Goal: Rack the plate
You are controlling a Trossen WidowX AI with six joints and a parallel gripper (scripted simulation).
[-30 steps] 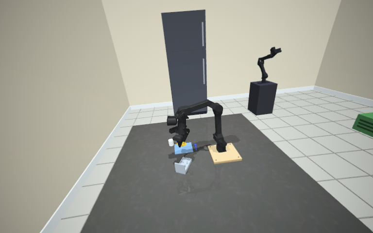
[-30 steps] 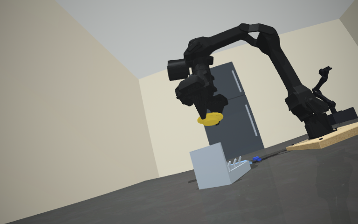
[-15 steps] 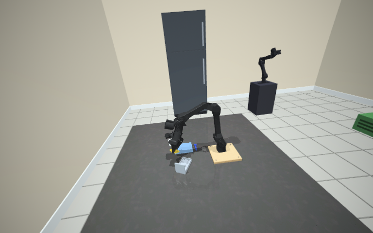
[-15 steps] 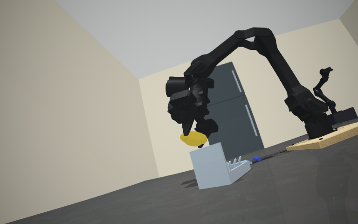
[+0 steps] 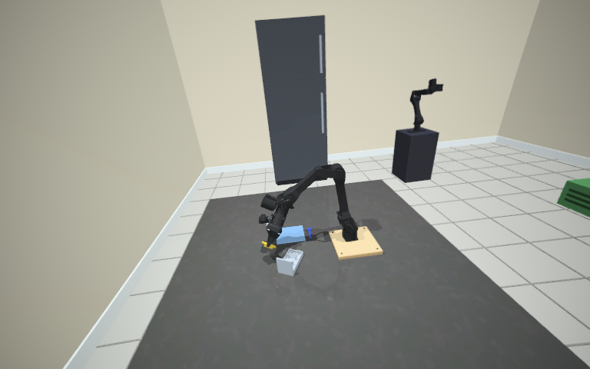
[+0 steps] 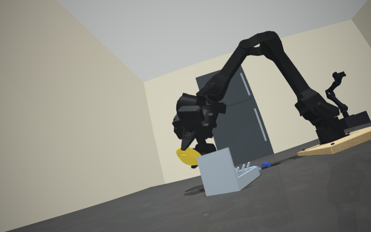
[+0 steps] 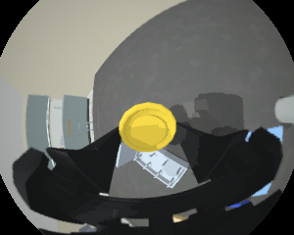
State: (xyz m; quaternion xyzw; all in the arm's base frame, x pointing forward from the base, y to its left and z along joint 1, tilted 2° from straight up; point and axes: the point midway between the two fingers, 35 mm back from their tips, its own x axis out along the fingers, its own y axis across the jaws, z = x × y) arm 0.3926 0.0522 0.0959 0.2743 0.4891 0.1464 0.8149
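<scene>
Now: the dish rack 90 mm behind my gripper tip, 60 mm below it and 40 mm to the left of it. From my gripper tip the other things lie so: yellow plate: 10 mm above; then white cup: 250 mm to the right, 60 mm below, 10 mm behind; then light blue mat: 180 mm to the right, 110 mm behind, 80 mm below.
</scene>
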